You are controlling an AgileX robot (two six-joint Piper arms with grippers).
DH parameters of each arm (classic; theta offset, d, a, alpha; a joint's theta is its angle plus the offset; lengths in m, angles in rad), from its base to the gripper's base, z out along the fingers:
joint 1: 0 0.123 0 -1.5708
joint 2: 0.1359 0 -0.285 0
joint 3: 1.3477 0 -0.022 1.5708
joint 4: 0 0.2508 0 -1.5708
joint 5: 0 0 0.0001 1.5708
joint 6: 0 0.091 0 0
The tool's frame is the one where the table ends.
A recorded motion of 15 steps. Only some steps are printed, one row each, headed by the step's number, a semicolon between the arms.
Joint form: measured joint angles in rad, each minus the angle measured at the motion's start. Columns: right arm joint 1, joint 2, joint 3, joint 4, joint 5, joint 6; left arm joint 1, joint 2, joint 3, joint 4, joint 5, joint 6.
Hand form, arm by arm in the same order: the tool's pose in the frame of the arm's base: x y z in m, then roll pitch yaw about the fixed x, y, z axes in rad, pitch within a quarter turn. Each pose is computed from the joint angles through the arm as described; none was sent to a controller.
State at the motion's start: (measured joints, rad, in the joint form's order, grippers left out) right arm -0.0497 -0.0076 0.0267 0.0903 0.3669 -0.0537; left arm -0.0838 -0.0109 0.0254 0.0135 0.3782 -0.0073
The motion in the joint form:
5: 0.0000 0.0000 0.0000 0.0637 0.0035 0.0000; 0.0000 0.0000 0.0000 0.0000 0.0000 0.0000
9: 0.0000 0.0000 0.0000 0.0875 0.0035 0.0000; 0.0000 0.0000 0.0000 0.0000 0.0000 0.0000
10: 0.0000 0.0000 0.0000 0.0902 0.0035 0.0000; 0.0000 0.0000 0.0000 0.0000 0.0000 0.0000
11: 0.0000 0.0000 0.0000 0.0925 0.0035 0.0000; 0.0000 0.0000 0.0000 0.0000 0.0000 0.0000
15: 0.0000 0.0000 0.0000 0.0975 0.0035 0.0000; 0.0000 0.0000 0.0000 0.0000 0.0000 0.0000
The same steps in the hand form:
5: 0.0531 0.0024 0.1717 2.8066 1.2548 2.7989; 0.0524 -0.0039 0.1712 3.1200 1.2653 3.0404
9: 0.0531 0.0032 0.1718 2.7350 1.2472 2.7326; 0.0524 -0.0039 0.1712 3.1200 1.2653 3.0404
10: 0.0531 0.0033 0.1718 2.7271 1.2463 2.7253; 0.0524 -0.0039 0.1712 3.1200 1.2653 3.0404
11: 0.0531 0.0034 0.1718 2.7204 1.2454 2.7191; 0.0524 -0.0039 0.1712 3.1200 1.2653 3.0404
15: 0.0531 0.0035 0.1719 2.7059 1.2436 2.7057; 0.0524 -0.0039 0.1712 3.1200 1.2653 3.0404

